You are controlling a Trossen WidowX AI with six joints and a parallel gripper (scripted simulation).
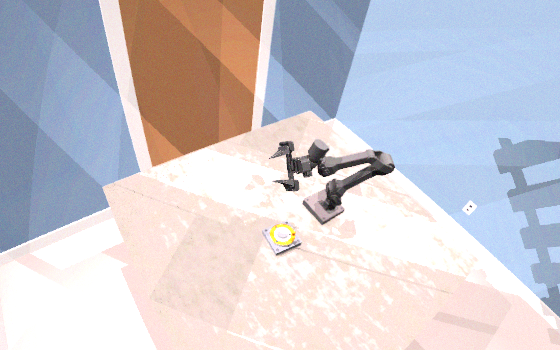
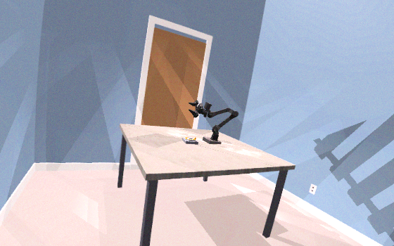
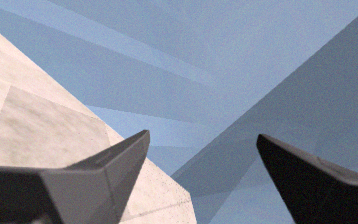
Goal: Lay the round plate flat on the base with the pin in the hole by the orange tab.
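Right now the square grey base is 31 cm below my gripper tip, 11 cm to the left of it and 2 cm behind it.
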